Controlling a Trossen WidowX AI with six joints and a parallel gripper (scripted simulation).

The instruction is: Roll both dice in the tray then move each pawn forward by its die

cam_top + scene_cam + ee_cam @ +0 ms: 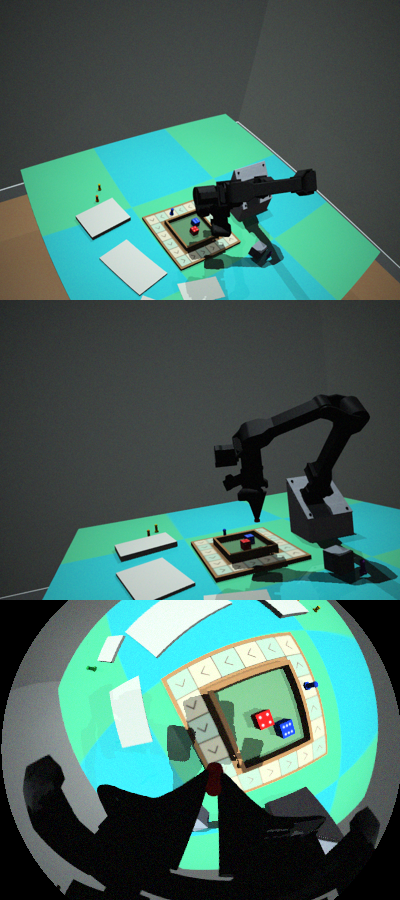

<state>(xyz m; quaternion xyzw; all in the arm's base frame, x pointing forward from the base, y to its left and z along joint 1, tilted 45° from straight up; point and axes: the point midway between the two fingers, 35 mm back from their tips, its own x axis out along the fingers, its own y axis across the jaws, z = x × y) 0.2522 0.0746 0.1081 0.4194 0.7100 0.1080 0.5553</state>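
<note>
Right now the blue pawn is 5 cm ahead of my gripper tip, 21 cm to the right of it and 10 cm below it. Round my gripper tip: purple pawn: 21 cm behind, 15 cm to the left, 11 cm below; grey cube: 17 cm behind, 11 cm to the left, 11 cm below; red pawn: 1 cm above.
</note>
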